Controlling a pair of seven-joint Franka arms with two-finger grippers.
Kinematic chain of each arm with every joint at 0, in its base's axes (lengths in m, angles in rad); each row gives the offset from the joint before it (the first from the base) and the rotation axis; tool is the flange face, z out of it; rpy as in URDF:
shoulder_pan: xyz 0 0 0.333 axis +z
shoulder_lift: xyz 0 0 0 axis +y
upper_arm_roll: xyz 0 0 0.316 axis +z
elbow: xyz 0.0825 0 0 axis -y
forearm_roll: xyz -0.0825 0 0.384 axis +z
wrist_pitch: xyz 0 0 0 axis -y
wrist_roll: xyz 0.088 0 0 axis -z
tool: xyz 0 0 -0.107 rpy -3.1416 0 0
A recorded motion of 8 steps. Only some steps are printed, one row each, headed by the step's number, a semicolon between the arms.
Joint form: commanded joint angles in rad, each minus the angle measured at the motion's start. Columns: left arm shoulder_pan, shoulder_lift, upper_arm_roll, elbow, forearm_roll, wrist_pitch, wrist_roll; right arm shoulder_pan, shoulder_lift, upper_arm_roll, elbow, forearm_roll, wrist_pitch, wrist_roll.
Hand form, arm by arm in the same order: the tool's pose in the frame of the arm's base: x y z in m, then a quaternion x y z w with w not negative. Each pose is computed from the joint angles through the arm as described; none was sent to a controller.
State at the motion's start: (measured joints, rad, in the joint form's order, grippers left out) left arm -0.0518 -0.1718 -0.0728 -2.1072 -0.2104 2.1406 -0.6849; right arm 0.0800 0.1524 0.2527 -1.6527 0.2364 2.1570 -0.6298
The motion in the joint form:
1: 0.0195 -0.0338 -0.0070 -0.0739 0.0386 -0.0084 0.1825; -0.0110 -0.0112 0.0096 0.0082 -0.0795 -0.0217 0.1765
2: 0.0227 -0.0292 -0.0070 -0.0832 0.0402 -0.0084 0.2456; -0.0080 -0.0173 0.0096 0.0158 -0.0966 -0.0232 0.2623
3: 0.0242 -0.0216 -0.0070 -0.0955 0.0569 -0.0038 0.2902; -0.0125 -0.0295 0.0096 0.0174 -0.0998 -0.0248 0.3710
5: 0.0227 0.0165 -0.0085 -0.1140 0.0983 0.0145 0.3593; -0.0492 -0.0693 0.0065 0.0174 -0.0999 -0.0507 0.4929
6: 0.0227 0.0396 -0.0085 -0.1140 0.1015 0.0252 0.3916; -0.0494 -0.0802 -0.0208 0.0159 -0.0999 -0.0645 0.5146
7: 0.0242 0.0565 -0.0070 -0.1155 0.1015 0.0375 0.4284; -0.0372 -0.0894 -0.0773 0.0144 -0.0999 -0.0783 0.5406
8: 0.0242 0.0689 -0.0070 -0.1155 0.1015 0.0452 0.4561; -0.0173 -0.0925 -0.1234 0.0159 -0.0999 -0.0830 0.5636
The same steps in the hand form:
1: 0.5015 -0.0657 0.4920 0.96720 0.23203 0.05388 0.08825; 0.6037 0.2041 0.5662 -0.91836 -0.34315 -0.18044 0.07939
2: 0.5009 -0.0638 0.4851 0.97424 0.20324 0.05035 0.08377; 0.6022 0.2052 0.5736 -0.93024 -0.30837 -0.18266 0.07876
3: 0.5004 -0.0620 0.4757 0.97993 0.17931 0.04677 0.07345; 0.6002 0.2021 0.5817 -0.94498 -0.25640 -0.18426 0.08555
5: 0.5034 -0.0614 0.4493 0.98883 0.13599 0.03438 0.05039; 0.5957 0.1779 0.6027 -0.96110 -0.18250 -0.18715 0.08918
6: 0.5070 -0.0613 0.4386 0.99120 0.11993 0.02932 0.04770; 0.5963 0.1621 0.6065 -0.96572 -0.16024 -0.18505 0.08645
7: 0.5098 -0.0597 0.4304 0.99312 0.10382 0.02722 0.04687; 0.5994 0.1366 0.6091 -0.97141 -0.12766 -0.18260 0.08205
8: 0.5118 -0.0597 0.4248 0.99449 0.09049 0.02553 0.04629; 0.6016 0.1217 0.6109 -0.97433 -0.10439 -0.18258 0.08025

